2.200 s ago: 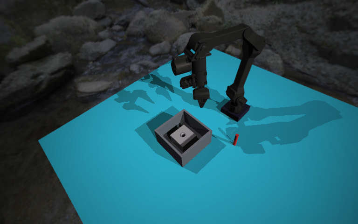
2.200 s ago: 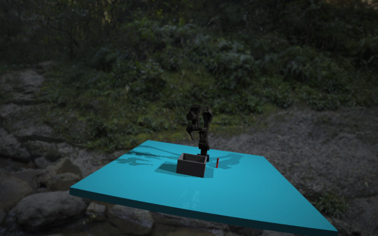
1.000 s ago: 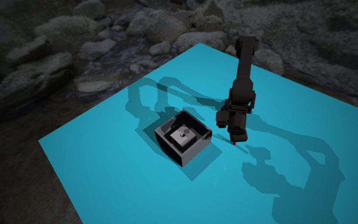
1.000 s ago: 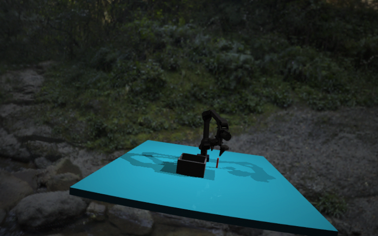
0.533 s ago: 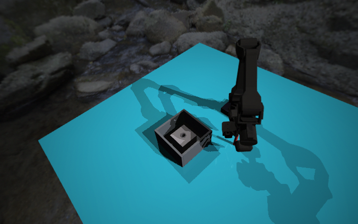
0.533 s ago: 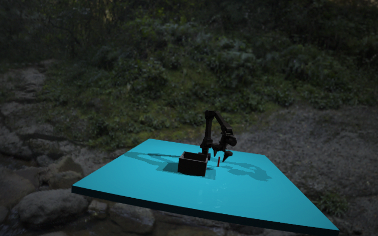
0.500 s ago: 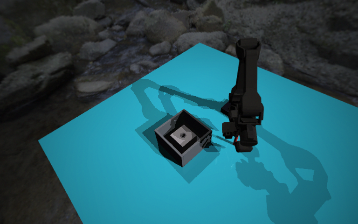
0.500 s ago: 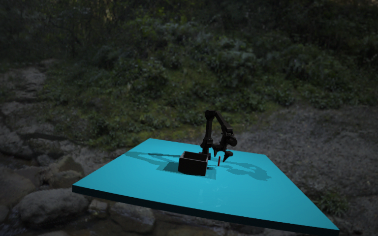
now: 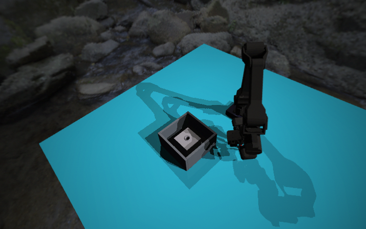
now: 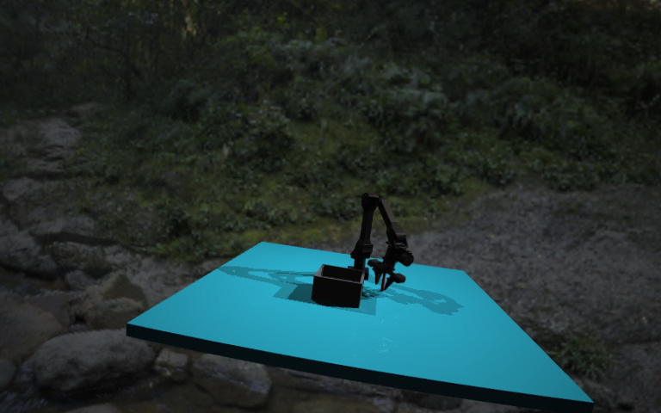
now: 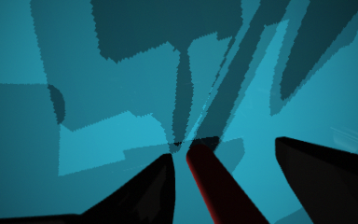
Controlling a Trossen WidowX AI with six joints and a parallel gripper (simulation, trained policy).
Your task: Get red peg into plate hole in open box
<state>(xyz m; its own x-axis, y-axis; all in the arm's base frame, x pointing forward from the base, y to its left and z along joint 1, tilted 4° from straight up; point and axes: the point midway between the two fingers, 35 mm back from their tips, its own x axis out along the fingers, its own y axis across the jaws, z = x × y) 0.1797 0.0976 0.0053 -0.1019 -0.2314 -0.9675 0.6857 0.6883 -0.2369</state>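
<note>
Now: gripper tip 19 cm to the left of the grey plate, 15 cm short of it and 3 cm below it. Round my gripper tip: dark grey box: 19 cm to the right, 15 cm ahead, 1 cm above; then red peg: 3 cm above, 1 cm to the left.
</note>
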